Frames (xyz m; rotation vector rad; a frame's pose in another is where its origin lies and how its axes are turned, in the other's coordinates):
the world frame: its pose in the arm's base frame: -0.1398 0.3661 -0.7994 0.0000 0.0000 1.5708
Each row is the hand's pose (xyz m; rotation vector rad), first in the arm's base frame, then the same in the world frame.
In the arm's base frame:
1: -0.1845 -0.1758 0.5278 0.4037 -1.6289 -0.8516
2: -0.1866 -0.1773 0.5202 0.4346 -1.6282 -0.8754
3: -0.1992 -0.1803 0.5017 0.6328 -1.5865 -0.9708
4: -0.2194 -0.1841 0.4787 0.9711 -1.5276 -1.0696
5: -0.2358 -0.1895 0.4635 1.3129 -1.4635 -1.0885
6: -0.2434 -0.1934 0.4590 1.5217 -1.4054 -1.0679
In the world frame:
1: -0.5419 0.0447 1.3272 -1.0641 -1.7653 -1.9310
2: -0.5434 0.0468 1.3196 -1.0403 -1.7978 -1.9477
3: -0.5464 0.0594 1.3011 -0.8431 -1.9619 -2.0172
4: -0.5502 0.0796 1.2781 -0.4982 -2.2367 -2.0339
5: -0.5556 0.0960 1.2629 0.1340 2.4698 1.9270
6: -0.5595 0.1036 1.2584 -0.1007 2.5336 1.7905

